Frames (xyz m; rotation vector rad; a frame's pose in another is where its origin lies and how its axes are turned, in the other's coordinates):
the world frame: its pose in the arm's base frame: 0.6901 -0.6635 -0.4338 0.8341 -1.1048 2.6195
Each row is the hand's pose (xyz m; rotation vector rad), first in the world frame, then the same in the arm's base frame.
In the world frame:
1: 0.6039 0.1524 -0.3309 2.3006 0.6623 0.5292
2: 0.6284 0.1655 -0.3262 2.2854 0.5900 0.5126
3: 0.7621 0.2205 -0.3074 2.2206 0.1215 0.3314
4: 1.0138 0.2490 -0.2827 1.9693 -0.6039 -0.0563
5: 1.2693 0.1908 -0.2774 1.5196 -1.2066 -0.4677
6: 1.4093 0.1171 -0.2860 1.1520 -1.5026 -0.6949
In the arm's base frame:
1: -0.0064 -0.5692 -0.3751 0.3333 -1.6384 -1.8965
2: -0.0294 -0.5831 -0.3667 0.2546 -1.6188 -1.9134
3: -0.1520 -0.6421 -0.3143 -0.2861 -1.5611 -1.9456
4: -0.3600 -0.6925 -0.1766 -1.2142 -1.3965 -1.8586
5: -0.5477 -0.6681 0.0047 -2.1005 -1.0709 -1.5975
6: -0.6402 -0.6170 0.1228 -2.5827 -0.7633 -1.3464

